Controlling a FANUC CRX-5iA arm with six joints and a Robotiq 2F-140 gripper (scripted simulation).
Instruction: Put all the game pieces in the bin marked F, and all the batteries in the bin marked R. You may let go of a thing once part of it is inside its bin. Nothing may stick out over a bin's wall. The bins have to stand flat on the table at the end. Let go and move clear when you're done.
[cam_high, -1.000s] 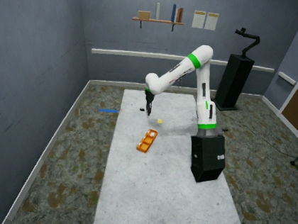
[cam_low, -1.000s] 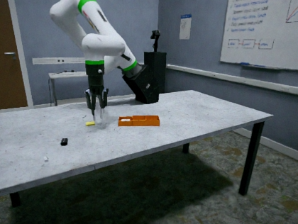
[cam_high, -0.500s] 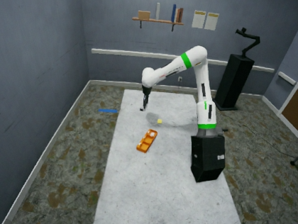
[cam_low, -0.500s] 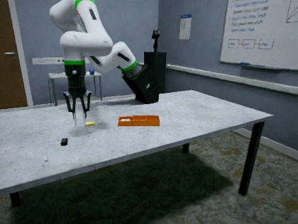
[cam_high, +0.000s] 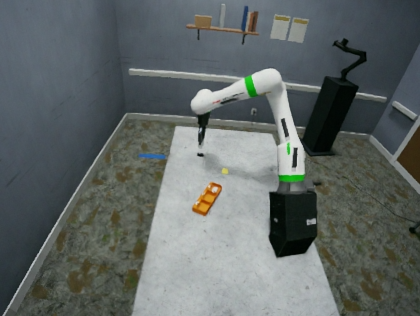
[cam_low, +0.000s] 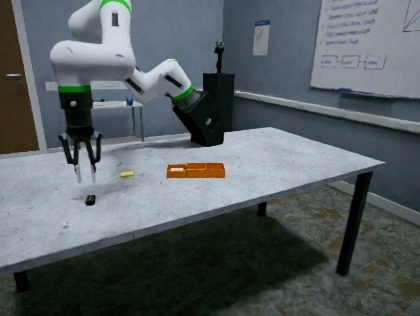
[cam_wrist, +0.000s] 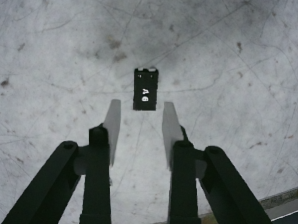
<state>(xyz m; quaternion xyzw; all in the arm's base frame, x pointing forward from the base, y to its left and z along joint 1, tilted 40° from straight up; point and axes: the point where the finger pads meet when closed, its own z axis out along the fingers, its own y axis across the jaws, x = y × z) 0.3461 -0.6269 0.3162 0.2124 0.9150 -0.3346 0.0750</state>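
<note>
My hand is 10 cm above the black battery, 1 cm to the right of it and 1 cm past it. The rest, counted from my hand: orange bin block: 45 cm to the left, 9 cm below, 2 cm ahead; then white domino: 39 cm to the left, 9 cm below, 3 cm behind; then yellow flat piece: 20 cm to the left, 15 cm behind, 11 cm below.
</note>
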